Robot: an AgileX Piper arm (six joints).
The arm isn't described. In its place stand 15 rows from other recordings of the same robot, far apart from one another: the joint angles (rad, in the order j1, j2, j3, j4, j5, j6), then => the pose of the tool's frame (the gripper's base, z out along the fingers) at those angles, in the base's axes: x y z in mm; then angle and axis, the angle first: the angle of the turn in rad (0 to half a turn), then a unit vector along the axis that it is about.
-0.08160 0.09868 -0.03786 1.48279 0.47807 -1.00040 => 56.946 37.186 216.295 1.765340 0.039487 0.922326 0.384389
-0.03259 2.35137 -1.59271 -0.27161 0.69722 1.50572 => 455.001 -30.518 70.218 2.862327 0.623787 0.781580 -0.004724
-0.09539 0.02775 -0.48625 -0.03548 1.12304 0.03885 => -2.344 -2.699 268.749 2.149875 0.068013 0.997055 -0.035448
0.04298 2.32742 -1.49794 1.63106 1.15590 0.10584 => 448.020 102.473 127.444 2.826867 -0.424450 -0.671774 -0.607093
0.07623 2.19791 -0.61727 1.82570 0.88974 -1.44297 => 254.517 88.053 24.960 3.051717 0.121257 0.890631 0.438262
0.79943 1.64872 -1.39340 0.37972 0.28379 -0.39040 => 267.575 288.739 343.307 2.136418 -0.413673 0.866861 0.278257
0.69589 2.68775 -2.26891 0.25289 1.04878 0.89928 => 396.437 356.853 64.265 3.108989 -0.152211 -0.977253 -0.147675
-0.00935 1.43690 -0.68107 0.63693 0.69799 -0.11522 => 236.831 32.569 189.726 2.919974 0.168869 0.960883 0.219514
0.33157 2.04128 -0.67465 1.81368 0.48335 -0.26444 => 259.344 132.702 49.090 3.003458 -0.518202 -0.802383 -0.296053
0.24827 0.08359 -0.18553 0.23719 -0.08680 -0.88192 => 50.427 10.871 278.374 1.352324 -0.405491 0.876063 -0.260942
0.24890 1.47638 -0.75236 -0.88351 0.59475 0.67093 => 269.313 27.787 205.526 2.598803 -0.119498 0.971460 -0.204903
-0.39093 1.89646 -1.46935 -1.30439 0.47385 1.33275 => 394.652 -205.982 278.027 2.165195 0.340212 0.887720 -0.310176
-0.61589 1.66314 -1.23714 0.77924 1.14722 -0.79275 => 298.111 -139.559 269.939 2.619337 0.061208 0.965833 0.251833
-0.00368 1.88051 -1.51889 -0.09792 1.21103 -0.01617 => 378.011 -9.718 243.132 3.057273 -0.021510 0.998665 -0.046963
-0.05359 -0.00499 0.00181 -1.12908 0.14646 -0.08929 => 54.599 -14.952 207.206 1.979449 -0.409008 0.727257 -0.551189
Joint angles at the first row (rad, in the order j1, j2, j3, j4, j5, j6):
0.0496, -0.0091, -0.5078, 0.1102, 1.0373, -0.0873
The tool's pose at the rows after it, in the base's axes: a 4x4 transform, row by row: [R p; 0 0 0 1], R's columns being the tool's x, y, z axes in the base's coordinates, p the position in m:
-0.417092 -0.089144 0.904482 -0.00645; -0.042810 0.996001 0.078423 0.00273; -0.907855 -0.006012 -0.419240 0.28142; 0 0 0 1
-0.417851 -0.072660 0.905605 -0.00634; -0.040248 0.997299 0.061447 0.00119; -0.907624 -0.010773 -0.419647 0.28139; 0 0 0 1
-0.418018 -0.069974 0.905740 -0.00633; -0.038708 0.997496 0.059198 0.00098; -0.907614 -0.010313 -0.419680 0.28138; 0 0 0 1
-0.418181 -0.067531 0.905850 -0.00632; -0.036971 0.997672 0.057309 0.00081; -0.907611 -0.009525 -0.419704 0.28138; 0 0 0 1
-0.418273 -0.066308 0.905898 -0.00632; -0.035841 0.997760 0.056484 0.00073; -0.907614 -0.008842 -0.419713 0.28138; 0 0 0 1
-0.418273 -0.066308 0.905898 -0.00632; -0.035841 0.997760 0.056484 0.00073; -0.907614 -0.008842 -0.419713 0.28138; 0 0 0 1
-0.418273 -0.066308 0.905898 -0.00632; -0.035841 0.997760 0.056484 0.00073; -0.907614 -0.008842 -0.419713 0.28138; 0 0 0 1
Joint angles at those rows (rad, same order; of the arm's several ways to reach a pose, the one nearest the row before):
0.0496, -0.0091, -0.5078, 0.0389, 1.0373, -0.0419
0.0496, -0.0091, -0.5078, 0.0192, 1.0373, -0.0293
0.0496, -0.0091, -0.5078, 0.0165, 1.0373, -0.0263
0.0496, -0.0091, -0.5078, 0.0143, 1.0373, -0.0235
0.0496, -0.0091, -0.5078, 0.0133, 1.0373, -0.0218
0.0496, -0.0091, -0.5078, 0.0133, 1.0373, -0.0218
0.0496, -0.0091, -0.5078, 0.0133, 1.0373, -0.0218

